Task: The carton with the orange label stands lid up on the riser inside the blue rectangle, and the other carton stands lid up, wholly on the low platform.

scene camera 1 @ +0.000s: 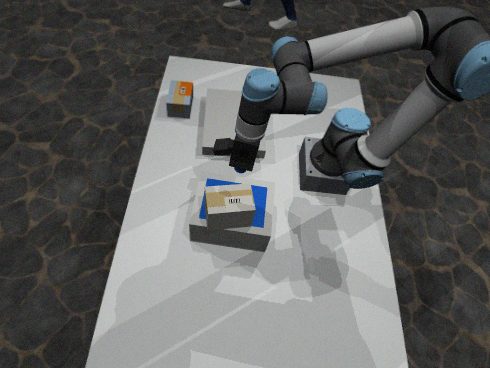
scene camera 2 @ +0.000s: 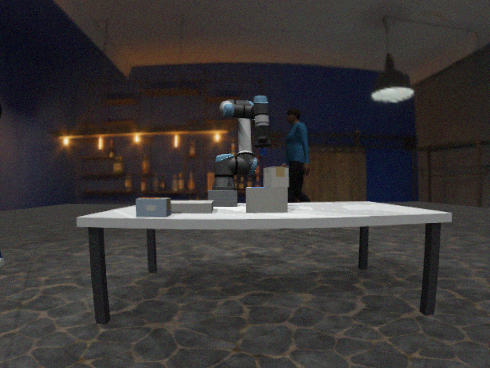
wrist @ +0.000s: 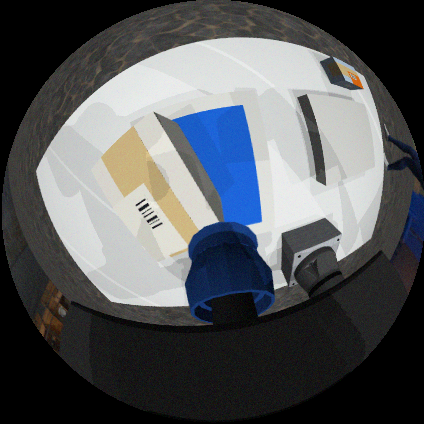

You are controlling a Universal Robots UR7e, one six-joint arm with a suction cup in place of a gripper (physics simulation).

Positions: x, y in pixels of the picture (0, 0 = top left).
my suction cup: holds nothing
a carton with orange label [scene camera 1: 180, 96]: on the table
a low platform [scene camera 1: 222, 106]: on the table
